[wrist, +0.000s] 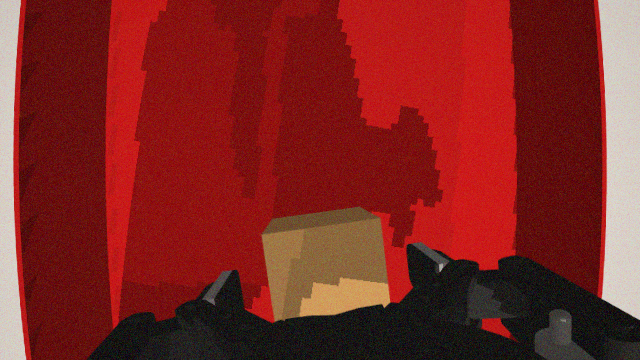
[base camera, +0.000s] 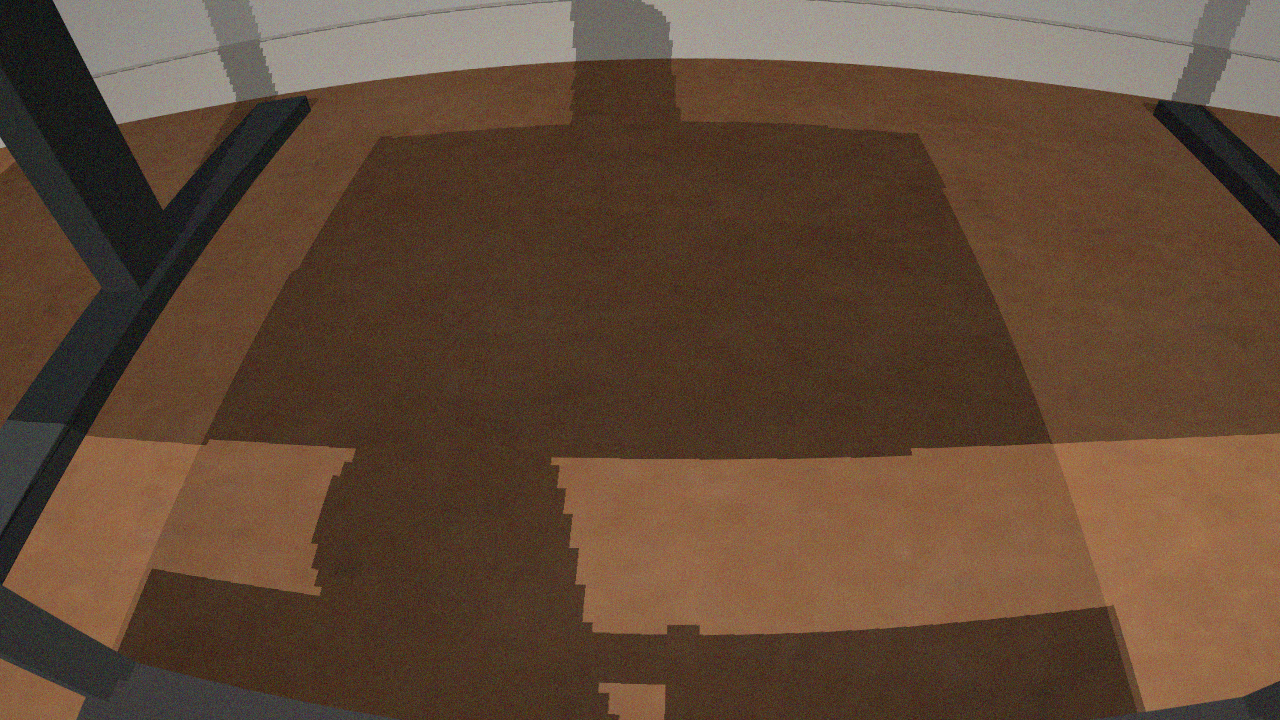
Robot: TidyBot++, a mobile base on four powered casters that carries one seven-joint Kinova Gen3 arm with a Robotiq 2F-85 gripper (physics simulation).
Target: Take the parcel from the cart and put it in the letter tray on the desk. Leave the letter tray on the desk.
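Places are measured from the arm's base along level axes (x right, y up, z back), in metres.
Pixels of known places: gripper, between the fingertips: [wrist: 325,276].
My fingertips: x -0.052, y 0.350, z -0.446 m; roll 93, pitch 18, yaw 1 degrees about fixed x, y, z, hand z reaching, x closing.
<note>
For each thing: its top centre in the pictures, then the offset to it from my fingertips. "spot": a spot on its surface instead. Level surfaces: height alone.
- parcel, centre of its top: [wrist: 330,291] dx +0.000, dy +0.026, dz -0.002 m
- red letter tray, a spot on its surface: [wrist: 557,150] spot: dx +0.109, dy +0.010, dz -0.083 m
- pale desk top, height of its surface: dy -0.026 m
- brown floor, height of its surface: dy -0.746 m
The parcel [wrist: 340,255], a tan box, sits inside the red letter tray [wrist: 557,150] in the wrist view, at the lower middle. My gripper [wrist: 325,276] is open, with one fingertip on each side of the parcel and a gap on both sides. The near end of the parcel is hidden behind the gripper body. The tray's two long side walls run up the view, and its near end is hidden. The tray stands on the pale desk top [wrist: 622,125]. The parcel and tray do not show in the base view.
In the base view, dark frame bars [base camera: 214,188] [base camera: 1230,165] stand at the left and right on the brown floor [base camera: 662,295]. A slanting dark post [base camera: 80,116] rises at the left. A pale wall [base camera: 429,53] runs across the back. Shadows cross the floor.
</note>
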